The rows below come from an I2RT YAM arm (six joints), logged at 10 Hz.
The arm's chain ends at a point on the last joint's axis. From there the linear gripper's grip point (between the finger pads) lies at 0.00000 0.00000 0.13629 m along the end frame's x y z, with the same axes.
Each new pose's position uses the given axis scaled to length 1; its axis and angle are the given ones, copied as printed.
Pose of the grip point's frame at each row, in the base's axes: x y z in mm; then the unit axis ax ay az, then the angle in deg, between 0 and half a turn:
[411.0 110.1 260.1 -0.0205 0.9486 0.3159 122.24]
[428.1 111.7 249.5 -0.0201 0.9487 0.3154 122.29]
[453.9 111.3 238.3 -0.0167 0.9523 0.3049 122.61]
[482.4 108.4 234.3 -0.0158 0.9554 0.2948 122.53]
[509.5 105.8 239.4 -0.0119 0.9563 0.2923 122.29]
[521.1 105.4 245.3 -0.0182 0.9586 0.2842 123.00]
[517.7 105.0 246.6 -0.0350 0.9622 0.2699 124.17]
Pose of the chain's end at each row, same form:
[303.0 45.1 312.0 -0.0205 0.9486 0.3159 122.24]
[320.1 46.8 301.5 -0.0201 0.9487 0.3154 122.29]
[345.6 48.5 292.3 -0.0167 0.9523 0.3049 122.61]
[373.6 47.6 289.4 -0.0158 0.9554 0.2948 122.53]
[400.1 46.0 294.3 -0.0119 0.9563 0.2923 122.29]
[412.6 46.0 302.5 -0.0182 0.9586 0.2842 123.00]
[411.2 45.8 307.6 -0.0350 0.9622 0.2699 124.17]

